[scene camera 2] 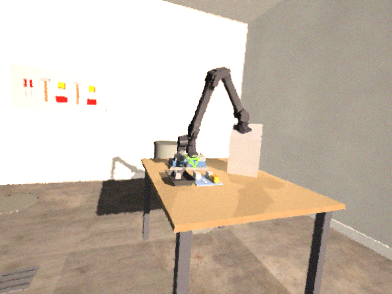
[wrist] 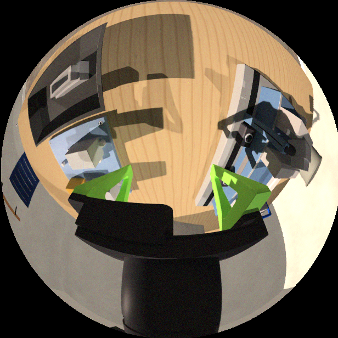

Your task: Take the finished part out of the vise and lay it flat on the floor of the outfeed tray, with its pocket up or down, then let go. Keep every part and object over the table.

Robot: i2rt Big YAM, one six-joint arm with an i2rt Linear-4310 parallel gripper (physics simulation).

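Frame: origin at the arm's base, x ahead, y left, z up, level; metres.
Seen in the pictures: gripper, fingertip midpoint: [scene camera 2: 192,165]; arm's base, origin of the base link: [scene camera 2: 242,129].
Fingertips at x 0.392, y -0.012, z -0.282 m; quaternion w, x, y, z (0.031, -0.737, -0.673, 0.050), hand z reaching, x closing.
Offsets run from my fingertips to a thing's top centre.
My gripper [scene camera 2: 193,161] [wrist: 171,168] is open and empty, its green fingers wide apart. In the wrist view it hangs above the wooden table between a blue plate at the left and the vise [wrist: 270,100] at the right. The vise has a blue body, a pale rail and grey jaws; a finger partly covers its near end. I cannot make out a part in its jaws. A dark tray [scene camera 2: 184,181] [wrist: 65,117] stands at the upper left of the wrist view. A light grey part {dx +0.153, dy +0.123, dz -0.006 m} [scene camera 2: 177,174] [wrist: 75,79] with a hollow is inside it; I cannot tell whether it lies flat.
The blue plate [wrist: 112,150] beside the tray bears a grey block [wrist: 85,156] and a yellow block {dx -0.059, dy +0.235, dz -0.009 m} [scene camera 2: 215,178] [wrist: 75,184]. A tall pale panel [scene camera 2: 245,155] stands at the table's far right side, below the arm's base. A round bin [scene camera 2: 165,149] is behind the table.
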